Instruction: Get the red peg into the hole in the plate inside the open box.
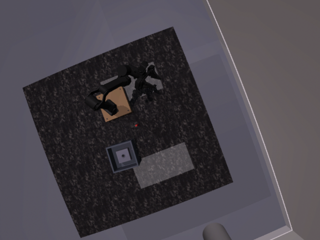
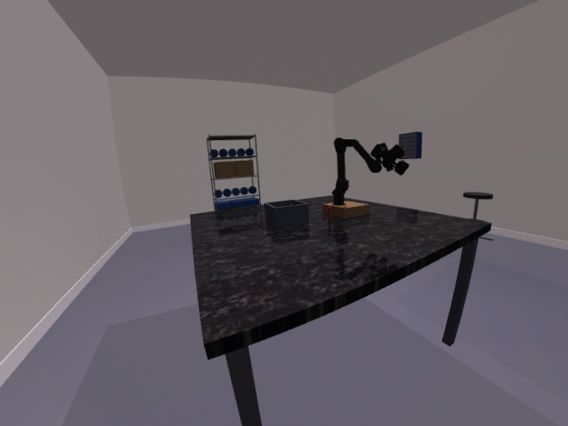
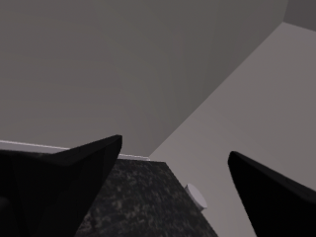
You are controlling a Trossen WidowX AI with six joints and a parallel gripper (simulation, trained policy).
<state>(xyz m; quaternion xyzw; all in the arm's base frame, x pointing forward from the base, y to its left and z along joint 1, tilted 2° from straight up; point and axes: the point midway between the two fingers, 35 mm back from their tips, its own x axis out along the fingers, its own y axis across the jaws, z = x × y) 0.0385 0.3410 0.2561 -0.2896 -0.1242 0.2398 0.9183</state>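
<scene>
Now: gripper tip 280 mm above the red peg, 260 mm to the left of it and 130 mm short of it. From my gripper tip the other things lie so: grey box 470 mm to the right, 300 mm below, 260 mm ahead; pale plate 470 mm to the right, 280 mm below, 260 mm ahead.
</scene>
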